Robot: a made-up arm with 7 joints.
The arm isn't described. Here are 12 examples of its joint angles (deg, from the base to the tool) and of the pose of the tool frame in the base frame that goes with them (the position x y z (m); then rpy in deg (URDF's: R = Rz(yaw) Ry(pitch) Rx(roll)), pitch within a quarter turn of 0, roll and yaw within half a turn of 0).
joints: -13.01 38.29 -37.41 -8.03 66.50 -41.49 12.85
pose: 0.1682 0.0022 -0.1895 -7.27 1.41 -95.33
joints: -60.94 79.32 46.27 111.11 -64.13 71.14 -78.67
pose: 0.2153 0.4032 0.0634 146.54 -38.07 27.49
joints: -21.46 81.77 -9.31 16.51 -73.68 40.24 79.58
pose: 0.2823 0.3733 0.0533 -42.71 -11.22 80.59
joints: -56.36 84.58 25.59 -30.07 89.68 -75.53 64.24
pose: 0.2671 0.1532 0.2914 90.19 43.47 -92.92
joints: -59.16 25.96 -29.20 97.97 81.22 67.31 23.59
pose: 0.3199 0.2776 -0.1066 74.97 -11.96 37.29
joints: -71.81 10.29 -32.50 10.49 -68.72 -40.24 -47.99
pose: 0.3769 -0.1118 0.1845 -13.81 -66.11 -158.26
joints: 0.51 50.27 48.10 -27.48 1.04 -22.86 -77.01
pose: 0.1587 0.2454 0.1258 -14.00 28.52 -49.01
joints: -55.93 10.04 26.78 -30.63 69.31 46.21 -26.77
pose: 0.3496 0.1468 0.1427 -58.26 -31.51 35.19
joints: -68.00 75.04 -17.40 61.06 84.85 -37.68 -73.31
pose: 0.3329 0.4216 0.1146 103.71 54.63 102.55
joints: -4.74 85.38 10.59 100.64 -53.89 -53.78 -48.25
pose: 0.0281 0.5161 0.1585 -32.64 -5.45 21.20
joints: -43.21 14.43 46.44 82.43 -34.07 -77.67 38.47
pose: 0.2738 0.2468 -0.1859 -120.95 -5.74 113.63
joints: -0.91 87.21 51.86 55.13 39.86 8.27 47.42
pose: 0.0977 0.5397 0.2173 33.89 -61.18 35.40
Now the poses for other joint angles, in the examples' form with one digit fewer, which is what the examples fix.
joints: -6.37 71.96 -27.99 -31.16 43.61 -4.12 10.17
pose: 0.207 0.126 -0.070 3.1 10.3 -62.4
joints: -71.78 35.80 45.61 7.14 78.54 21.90 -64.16
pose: 0.375 0.294 0.198 -41.4 -1.9 19.6
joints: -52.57 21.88 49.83 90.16 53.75 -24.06 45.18
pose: 0.380 0.153 -0.221 -53.9 -9.4 39.6
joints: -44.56 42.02 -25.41 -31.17 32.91 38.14 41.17
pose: 0.357 0.035 0.089 -6.7 -65.9 -22.5
